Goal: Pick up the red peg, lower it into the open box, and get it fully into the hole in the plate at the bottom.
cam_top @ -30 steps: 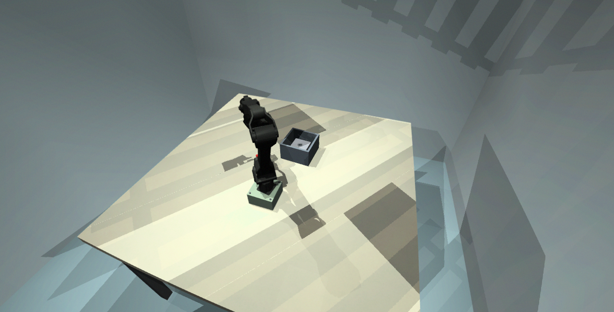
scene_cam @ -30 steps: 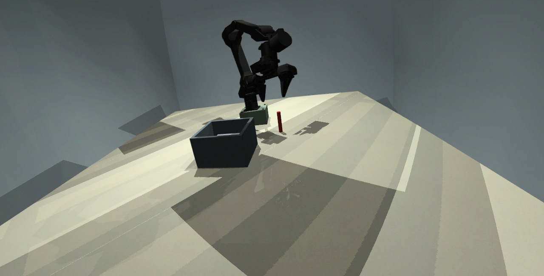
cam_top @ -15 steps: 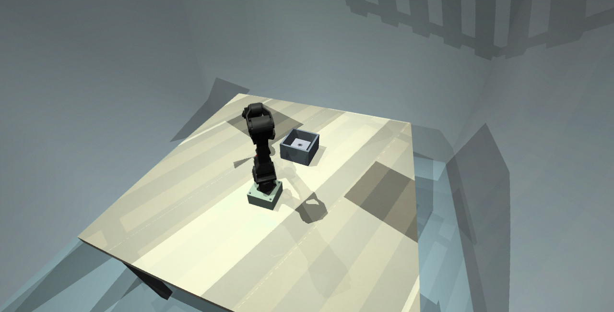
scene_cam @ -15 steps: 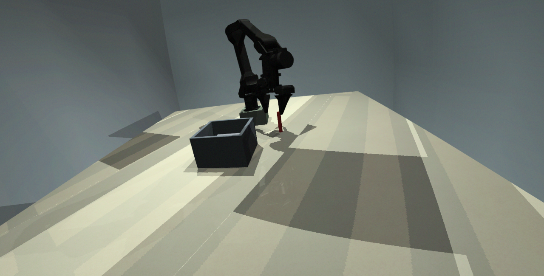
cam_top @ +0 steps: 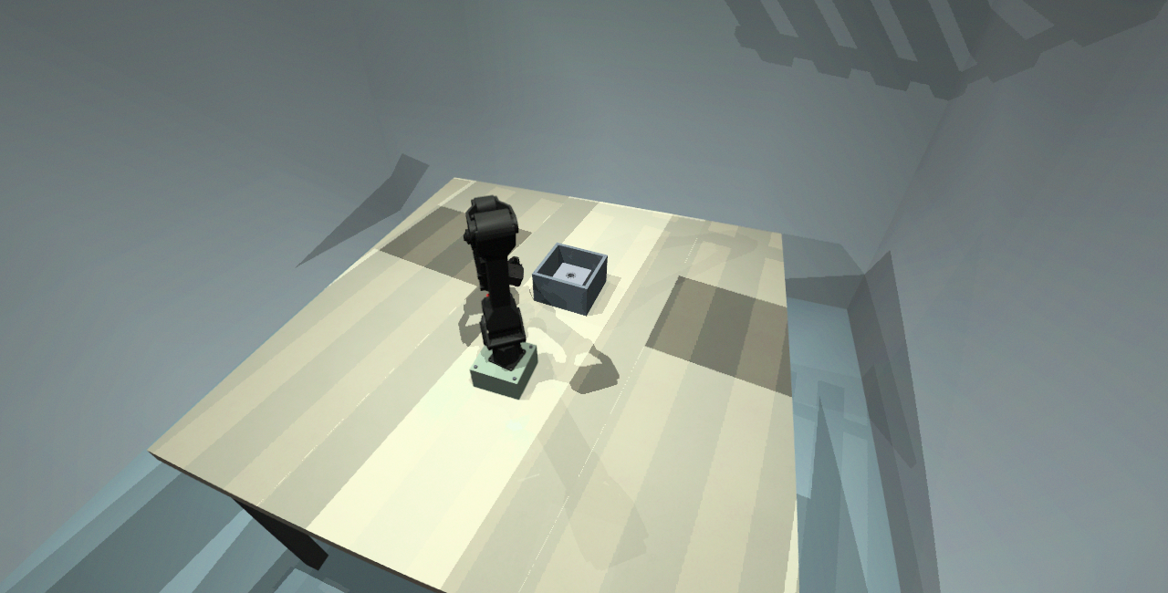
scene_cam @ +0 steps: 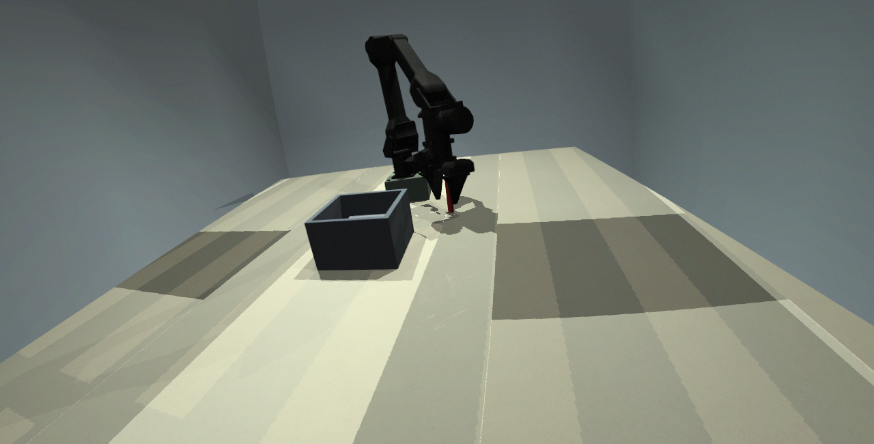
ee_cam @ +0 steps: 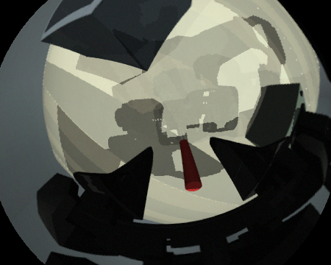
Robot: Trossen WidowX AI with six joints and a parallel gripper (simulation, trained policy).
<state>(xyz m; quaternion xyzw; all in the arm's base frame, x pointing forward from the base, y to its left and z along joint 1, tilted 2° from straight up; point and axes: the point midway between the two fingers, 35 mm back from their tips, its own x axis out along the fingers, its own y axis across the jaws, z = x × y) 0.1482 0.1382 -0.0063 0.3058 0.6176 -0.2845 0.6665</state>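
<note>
Now: the red peg 10 mm to the left of my gripper tip, 10 mm behind it and 10 mm above it. From my gripper tip the other things lie so: pale plate: 180 mm ahead, 130 mm to the right, 20 mm above; then dark box: 180 mm ahead, 130 mm to the right.
</note>
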